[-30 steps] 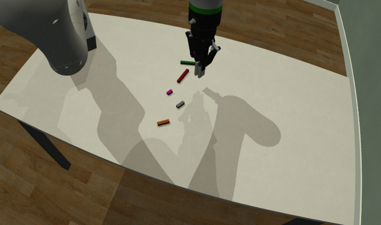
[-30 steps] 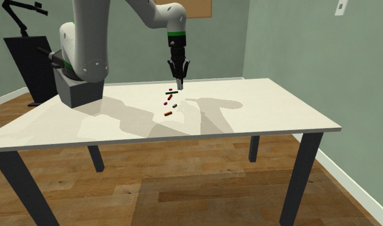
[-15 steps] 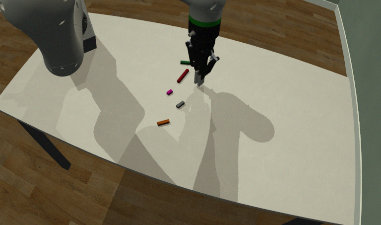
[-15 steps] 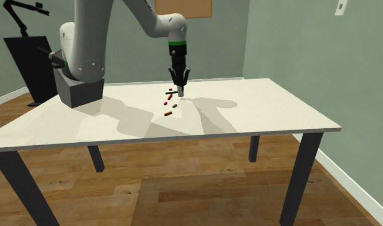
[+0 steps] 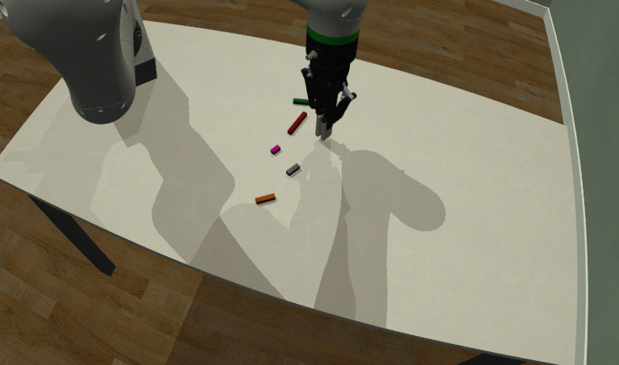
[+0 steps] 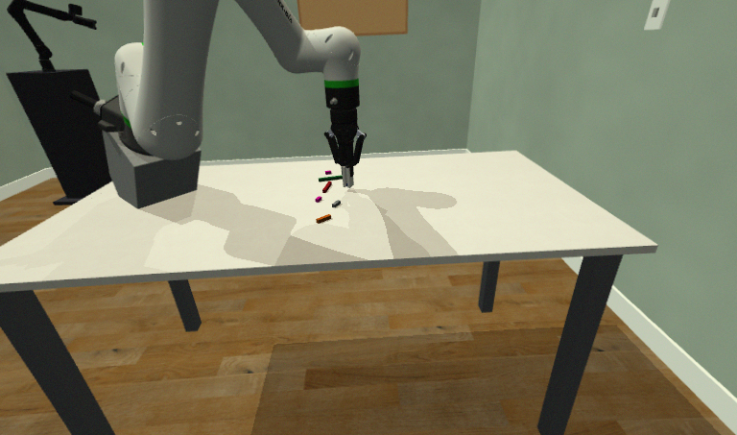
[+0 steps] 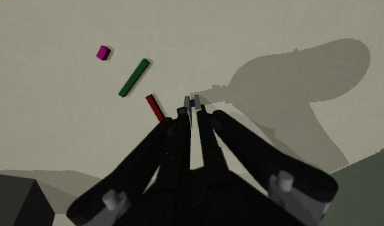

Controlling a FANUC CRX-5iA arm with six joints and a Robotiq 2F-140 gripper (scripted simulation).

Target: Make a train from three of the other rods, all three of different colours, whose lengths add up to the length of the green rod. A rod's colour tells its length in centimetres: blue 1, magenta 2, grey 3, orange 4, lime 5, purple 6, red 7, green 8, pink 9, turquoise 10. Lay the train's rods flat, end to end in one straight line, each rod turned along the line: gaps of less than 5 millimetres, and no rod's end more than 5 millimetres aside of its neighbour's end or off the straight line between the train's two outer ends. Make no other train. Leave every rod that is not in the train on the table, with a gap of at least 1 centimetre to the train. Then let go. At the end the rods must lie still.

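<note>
Right now my hand is 30 mm above the small blue rod. From my hand the other things lie so: grey rod (110 mm to the right, 40 mm below, 20 mm behind); green rod (90 mm to the left, 70 mm behind, 40 mm below); red rod (70 mm behind, 40 mm below, 10 mm to the left).
</note>
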